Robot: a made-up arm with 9 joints. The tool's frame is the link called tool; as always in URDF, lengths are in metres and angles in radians. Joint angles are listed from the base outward.
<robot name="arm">
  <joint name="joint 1" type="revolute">
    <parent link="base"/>
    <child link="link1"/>
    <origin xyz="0 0 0.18" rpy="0 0 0"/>
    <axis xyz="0 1 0"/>
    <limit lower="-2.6" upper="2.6"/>
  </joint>
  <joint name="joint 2" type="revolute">
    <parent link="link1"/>
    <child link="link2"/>
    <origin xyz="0.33 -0.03 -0.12" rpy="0 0 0"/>
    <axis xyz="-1 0 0"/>
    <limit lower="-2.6" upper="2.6"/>
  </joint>
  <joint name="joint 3" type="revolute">
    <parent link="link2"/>
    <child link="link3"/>
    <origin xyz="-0.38 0.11 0.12" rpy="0 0 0"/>
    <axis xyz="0 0 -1"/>
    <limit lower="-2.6" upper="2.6"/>
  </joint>
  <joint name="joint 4" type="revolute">
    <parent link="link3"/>
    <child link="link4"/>
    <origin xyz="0.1 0.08 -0.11" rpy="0 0 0"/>
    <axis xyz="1 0 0"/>
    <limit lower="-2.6" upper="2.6"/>
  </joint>
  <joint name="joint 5" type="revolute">
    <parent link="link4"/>
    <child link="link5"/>
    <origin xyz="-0.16 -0.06 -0.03" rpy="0 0 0"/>
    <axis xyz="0 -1 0"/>
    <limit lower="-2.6" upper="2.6"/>
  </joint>
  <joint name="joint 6" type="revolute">
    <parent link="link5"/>
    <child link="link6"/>
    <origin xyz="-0.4 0.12 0.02" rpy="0 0 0"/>
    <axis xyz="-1 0 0"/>
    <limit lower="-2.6" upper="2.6"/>
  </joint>
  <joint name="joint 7" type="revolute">
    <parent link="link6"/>
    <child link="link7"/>
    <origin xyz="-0.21 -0.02 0.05" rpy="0 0 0"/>
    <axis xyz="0 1 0"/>
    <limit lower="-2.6" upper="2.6"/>
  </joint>
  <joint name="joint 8" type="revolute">
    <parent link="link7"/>
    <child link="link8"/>
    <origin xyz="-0.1 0.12 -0.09" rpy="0 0 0"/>
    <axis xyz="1 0 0"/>
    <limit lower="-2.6" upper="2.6"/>
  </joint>
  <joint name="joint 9" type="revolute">
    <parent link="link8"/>
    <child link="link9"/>
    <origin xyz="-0.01 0.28 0.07" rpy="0 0 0"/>
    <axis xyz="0 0 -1"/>
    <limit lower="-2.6" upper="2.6"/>
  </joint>
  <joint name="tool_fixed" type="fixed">
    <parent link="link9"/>
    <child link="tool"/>
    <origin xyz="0.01 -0.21 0.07" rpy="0 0 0"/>
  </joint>
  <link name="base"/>
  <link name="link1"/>
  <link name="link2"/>
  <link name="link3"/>
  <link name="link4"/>
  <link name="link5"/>
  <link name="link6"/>
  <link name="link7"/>
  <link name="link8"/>
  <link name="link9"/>
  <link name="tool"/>
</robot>
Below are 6 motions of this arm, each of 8 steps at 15 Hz.
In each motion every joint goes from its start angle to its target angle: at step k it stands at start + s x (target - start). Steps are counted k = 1, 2, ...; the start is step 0. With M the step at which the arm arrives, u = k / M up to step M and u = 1 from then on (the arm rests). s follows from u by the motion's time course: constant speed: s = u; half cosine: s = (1 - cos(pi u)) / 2; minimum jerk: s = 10 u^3 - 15 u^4 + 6 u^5.
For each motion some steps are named. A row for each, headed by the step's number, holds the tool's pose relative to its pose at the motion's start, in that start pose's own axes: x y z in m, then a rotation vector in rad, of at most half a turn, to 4 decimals.
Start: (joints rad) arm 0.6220 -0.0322 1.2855 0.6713 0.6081 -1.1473 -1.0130 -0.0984 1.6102
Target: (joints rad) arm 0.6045 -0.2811 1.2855 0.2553 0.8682 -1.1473 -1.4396 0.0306 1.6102
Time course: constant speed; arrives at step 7
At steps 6, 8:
6: 0.1287 -0.0400 -0.0845 0.2846 0.1010 0.2741
8: 0.1489 -0.0331 -0.0895 0.3165 0.1298 0.3172

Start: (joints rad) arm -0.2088 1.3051 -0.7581 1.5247 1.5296 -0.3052 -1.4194 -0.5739 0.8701
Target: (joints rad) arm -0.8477 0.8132 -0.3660 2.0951 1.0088 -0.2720 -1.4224 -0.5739 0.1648
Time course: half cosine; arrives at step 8
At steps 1, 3, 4, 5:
1: -0.0236 0.0031 -0.0061 -0.0040 -0.0232 -0.0046
3: -0.1610 0.0610 -0.0488 -0.0636 -0.1429 -0.0638
4: -0.2154 0.1294 -0.0732 -0.1251 -0.1707 -0.1283
5: -0.2268 0.2046 -0.0899 -0.1857 -0.1472 -0.2046

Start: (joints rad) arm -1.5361 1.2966 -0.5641 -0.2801 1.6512 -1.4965 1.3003 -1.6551 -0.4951
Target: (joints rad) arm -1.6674 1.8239 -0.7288 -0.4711 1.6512 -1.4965 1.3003 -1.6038 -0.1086
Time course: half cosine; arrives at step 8
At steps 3, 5, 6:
3: -0.1992 0.0313 0.0394 0.0605 -0.0816 0.0778
5: -0.4440 0.0042 0.0730 0.1637 -0.1766 0.1648
6: -0.5426 -0.0272 0.0803 0.2161 -0.2136 0.1983

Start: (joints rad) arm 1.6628 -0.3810 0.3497 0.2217 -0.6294 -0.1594 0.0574 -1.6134 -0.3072
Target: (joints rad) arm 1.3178 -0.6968 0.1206 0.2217 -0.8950 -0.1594 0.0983 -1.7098 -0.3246
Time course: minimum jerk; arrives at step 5
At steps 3, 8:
3: -0.1296 -0.0734 -0.2799 -0.1998 -0.3397 0.1693
8: -0.1471 -0.1133 -0.4273 -0.3376 -0.4877 0.2311

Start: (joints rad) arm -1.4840 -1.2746 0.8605 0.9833 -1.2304 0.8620 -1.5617 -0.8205 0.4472
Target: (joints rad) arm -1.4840 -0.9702 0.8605 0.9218 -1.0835 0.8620 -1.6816 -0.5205 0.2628
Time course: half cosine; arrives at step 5
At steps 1, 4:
1: -0.0154 0.0078 0.0009 0.0101 -0.0275 0.0241
4: -0.1585 0.0589 -0.0165 0.0955 -0.2731 0.2687

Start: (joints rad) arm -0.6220 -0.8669 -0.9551 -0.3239 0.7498 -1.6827 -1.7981 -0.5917 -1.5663
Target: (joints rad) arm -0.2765 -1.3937 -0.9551 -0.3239 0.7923 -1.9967 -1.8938 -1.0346 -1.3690
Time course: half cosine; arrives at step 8
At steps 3, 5, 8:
3: -0.0685 0.0280 -0.0352 -0.0679 0.0614 -0.2965
5: -0.1601 0.0822 -0.0911 -0.1115 0.1014 -0.6505
8: -0.2312 0.1385 -0.1516 -0.1118 0.1043 -0.9158

